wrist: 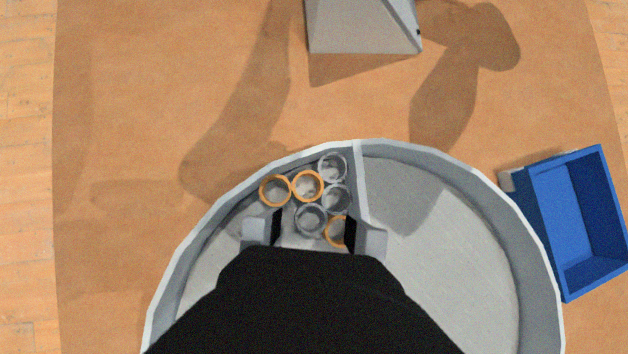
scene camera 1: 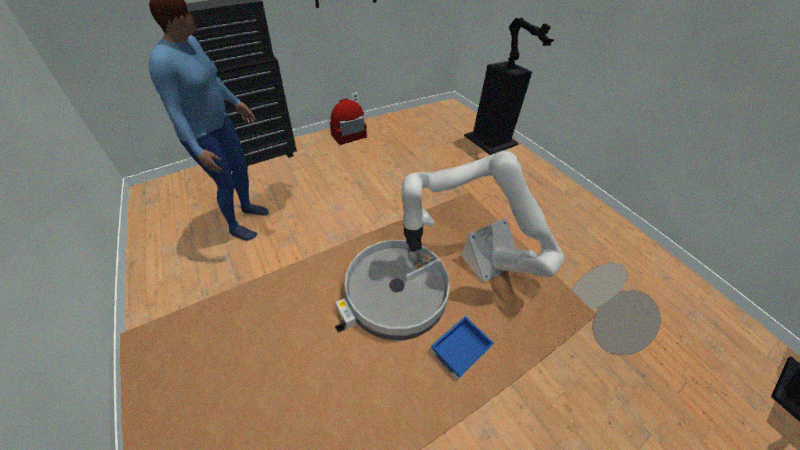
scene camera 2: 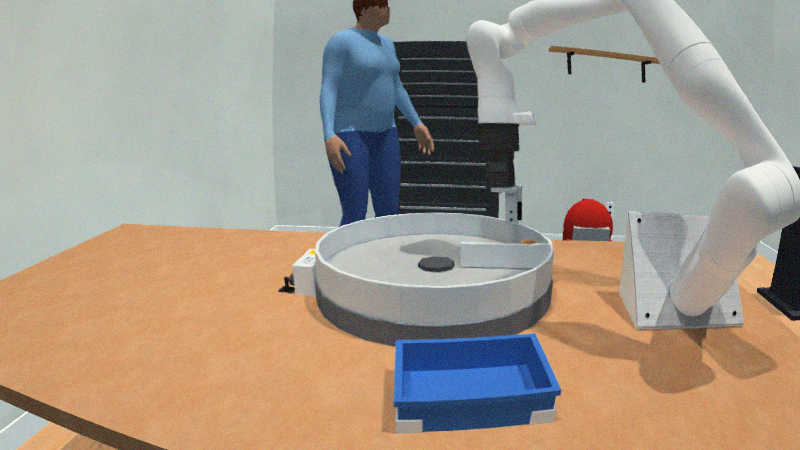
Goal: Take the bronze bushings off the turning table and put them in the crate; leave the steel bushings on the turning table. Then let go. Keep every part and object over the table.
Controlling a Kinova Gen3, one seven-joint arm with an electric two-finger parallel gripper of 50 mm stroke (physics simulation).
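Where they show: gripper, fingertip midpoint: point(wrist: 313, 225) point(scene camera 1: 419, 253) point(scene camera 2: 514, 222); arm's base at its link origin: point(scene camera 1: 499, 259) point(scene camera 2: 690, 292).
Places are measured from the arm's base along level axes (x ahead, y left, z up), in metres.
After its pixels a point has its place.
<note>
The turning table point(scene camera 1: 380, 310) {x 0.588, y -0.060, z 0.003 m} point(scene camera 2: 425, 305) {x 0.470, y 0.087, z 0.020 m} point(wrist: 460, 270) {x 0.422, y 0.003, z 0.002 m} holds six bushings crowded left of its divider in the wrist view. A bronze bushing point(wrist: 261, 190) {x 0.299, y -0.212, z 0.027 m} lies farthest left, a second bronze bushing point(wrist: 307, 172) {x 0.287, y -0.165, z 0.027 m} touches or nearly touches it, and a third bronze bushing point(wrist: 327, 231) {x 0.347, y -0.153, z 0.028 m} is partly hidden by the right finger. Three steel bushings point(wrist: 319, 167) {x 0.283, y -0.152, z 0.027 m} point(wrist: 336, 213) {x 0.331, y -0.142, z 0.027 m} point(wrist: 311, 235) {x 0.353, y -0.167, z 0.002 m} stand among them. My gripper point(scene camera 1: 417, 260) {x 0.333, y -0.171, z 0.073 m} point(wrist: 313, 225) {x 0.333, y -0.171, z 0.073 m} is open and empty, pointing down over the cluster's near side. The blue crate point(scene camera 1: 462, 348) {x 0.390, y 0.221, z -0.046 m} point(scene camera 2: 475, 414) {x 0.390, y 0.288, z -0.027 m} point(wrist: 560, 215) {x 0.396, y 0.236, z -0.046 m} is empty.
The divider point(scene camera 1: 423, 269) {x 0.348, y -0.116, z 0.037 m} point(scene camera 2: 503, 255) {x 0.354, y -0.116, z 0.027 m} point(wrist: 361, 185) {x 0.307, y -0.119, z 0.047 m} runs from the rim inward, close beside the right finger. A dark hub point(scene camera 1: 396, 285) {x 0.477, y -0.121, z 0.011 m} point(scene camera 2: 436, 264) {x 0.472, y -0.110, z 0.010 m} is at the turning table's centre. A white box point(scene camera 1: 345, 313) {x 0.712, y -0.115, z 0.008 m} point(scene camera 2: 304, 274) {x 0.704, y -0.078, z -0.008 m} adjoins its outer wall. A person point(scene camera 1: 190, 95) point(scene camera 2: 366, 83) stands behind the table.
</note>
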